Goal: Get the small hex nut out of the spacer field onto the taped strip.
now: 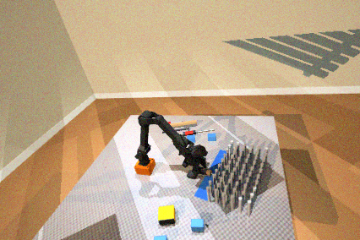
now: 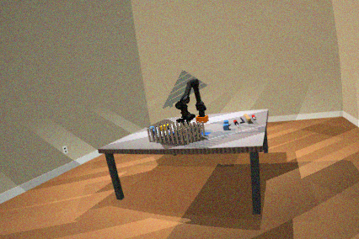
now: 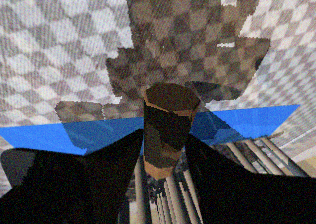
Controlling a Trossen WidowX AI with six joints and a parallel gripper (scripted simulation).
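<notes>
Now: the blue taped strip 50 mm ahead of my gripper tip, 40 mm to the left of it and 30 mm below it. From my gripper tip the other things lie so: yellow block (320 mm to the right, 90 mm behind, 10 mm below); wooden-handled rod (110 mm ahead, 10 mm to the right).
</notes>
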